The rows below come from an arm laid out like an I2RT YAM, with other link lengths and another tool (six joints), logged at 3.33 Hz.
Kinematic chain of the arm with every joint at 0, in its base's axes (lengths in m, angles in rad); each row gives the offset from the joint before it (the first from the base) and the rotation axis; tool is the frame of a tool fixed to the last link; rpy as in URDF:
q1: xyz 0 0 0.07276 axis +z
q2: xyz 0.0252 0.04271 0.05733 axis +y
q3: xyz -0.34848 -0.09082 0 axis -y
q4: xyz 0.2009 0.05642 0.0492 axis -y
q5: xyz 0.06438 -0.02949 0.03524 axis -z
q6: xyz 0.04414 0 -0.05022 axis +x
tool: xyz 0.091 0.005 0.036 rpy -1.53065 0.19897 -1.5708
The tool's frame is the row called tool.
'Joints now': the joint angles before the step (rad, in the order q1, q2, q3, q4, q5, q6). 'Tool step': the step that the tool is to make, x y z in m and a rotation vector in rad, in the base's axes. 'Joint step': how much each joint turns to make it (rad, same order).
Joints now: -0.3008 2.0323 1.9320 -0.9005 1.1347 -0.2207
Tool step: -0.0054 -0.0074 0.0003 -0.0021 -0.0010 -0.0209
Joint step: -0.0178 0.0000 0.0003 -0.0023 0.0031 0.0040
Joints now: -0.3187 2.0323 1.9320 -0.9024 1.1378 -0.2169
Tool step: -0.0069 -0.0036 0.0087 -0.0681 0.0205 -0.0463
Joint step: -0.0005 0.0001 0.0002 0.0010 0.0846 0.0008
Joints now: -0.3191 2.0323 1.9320 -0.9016 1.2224 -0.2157
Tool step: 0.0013 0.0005 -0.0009 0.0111 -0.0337 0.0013
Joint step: 0.0004 0.0000 -0.0001 0.0004 -0.0183 0.0303
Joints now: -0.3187 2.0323 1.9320 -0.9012 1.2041 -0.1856
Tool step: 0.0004 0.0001 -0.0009 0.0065 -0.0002 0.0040
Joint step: -0.0005 -0.0001 -0.0003 -0.0005 -0.0077 -0.0013
